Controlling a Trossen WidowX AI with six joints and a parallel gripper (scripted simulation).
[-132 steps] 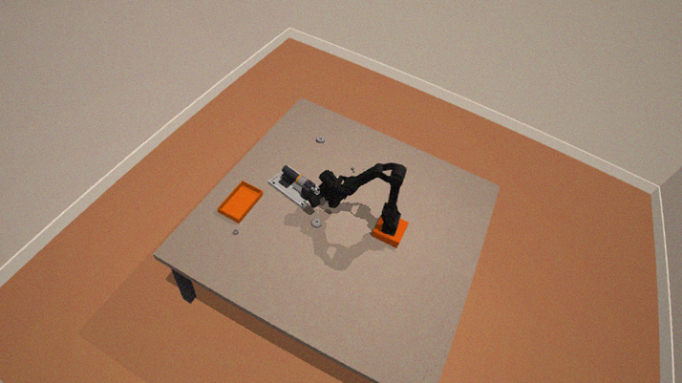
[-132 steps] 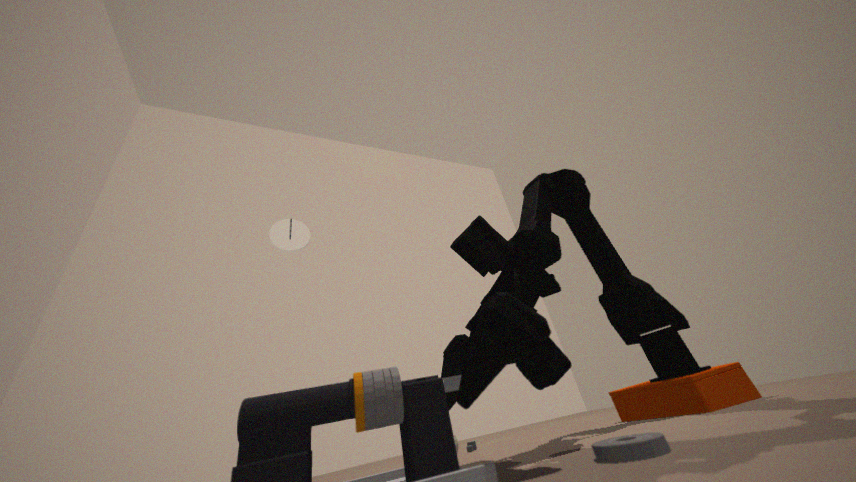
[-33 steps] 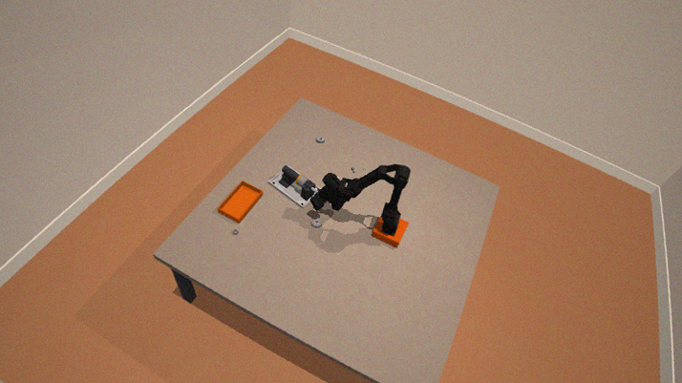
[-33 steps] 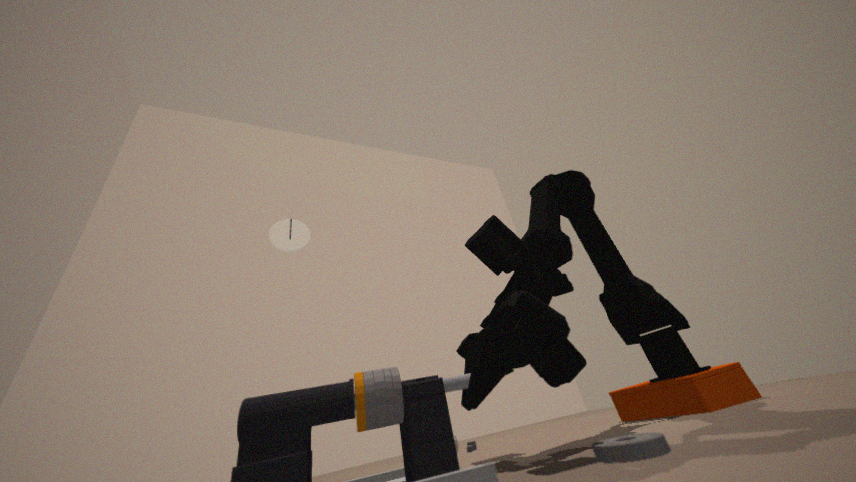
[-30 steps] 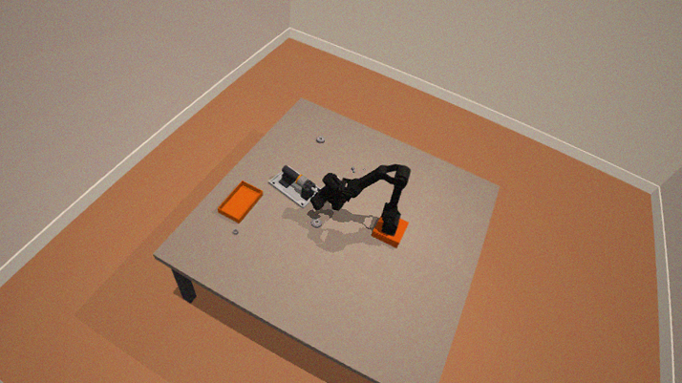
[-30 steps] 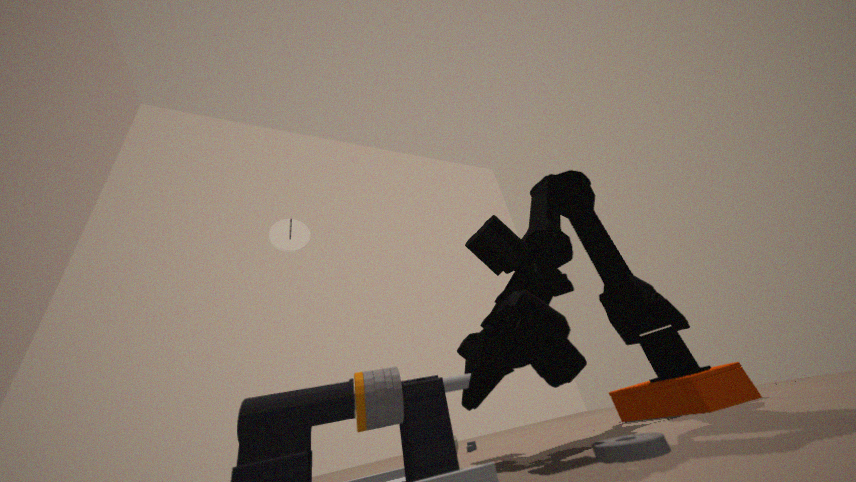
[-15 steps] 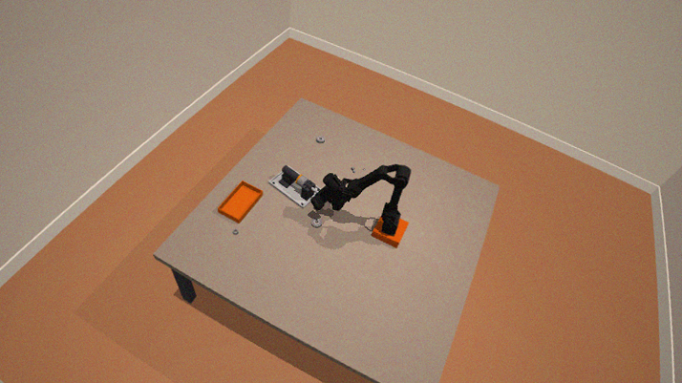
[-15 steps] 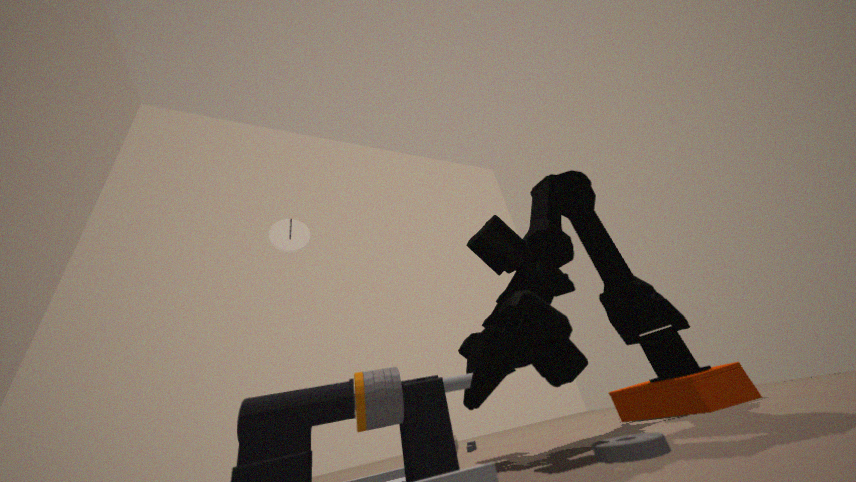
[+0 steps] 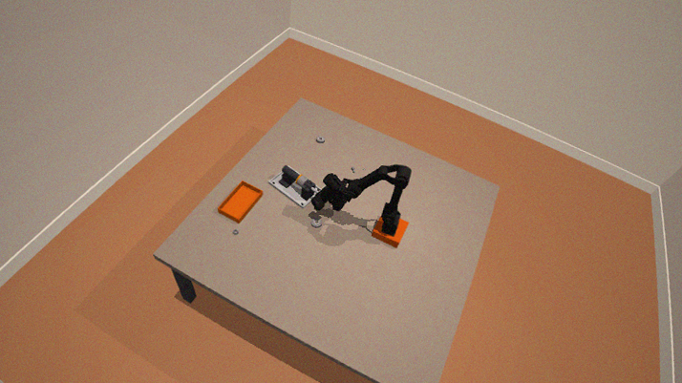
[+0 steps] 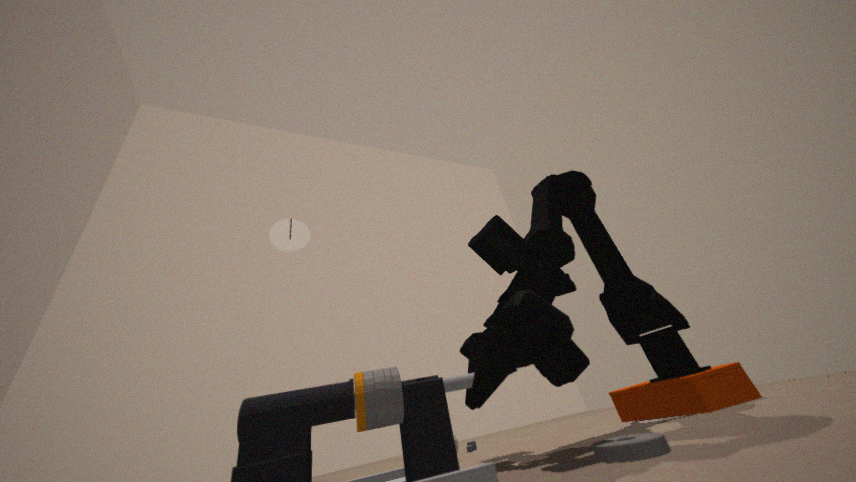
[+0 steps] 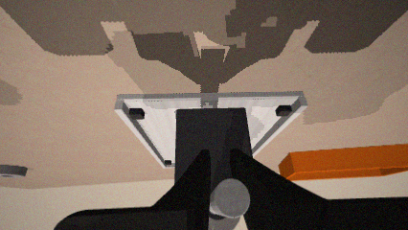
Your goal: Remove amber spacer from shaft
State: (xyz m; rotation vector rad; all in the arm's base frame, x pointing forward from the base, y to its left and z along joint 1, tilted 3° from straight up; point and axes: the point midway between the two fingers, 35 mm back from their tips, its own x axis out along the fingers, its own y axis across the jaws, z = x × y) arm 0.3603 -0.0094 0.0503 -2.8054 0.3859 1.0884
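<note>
Now: gripper tip 5 cm short of the grey shaft, 1 cm to the left of it and 2 cm below it. Also, from my gripper tip: amber spacer: 11 cm ahead, 3 cm to the right, 2 cm above; orange tray: 31 cm ahead, 18 cm to the left, 5 cm below; grey ring: 6 cm behind, 11 cm to the left, 5 cm below.
</note>
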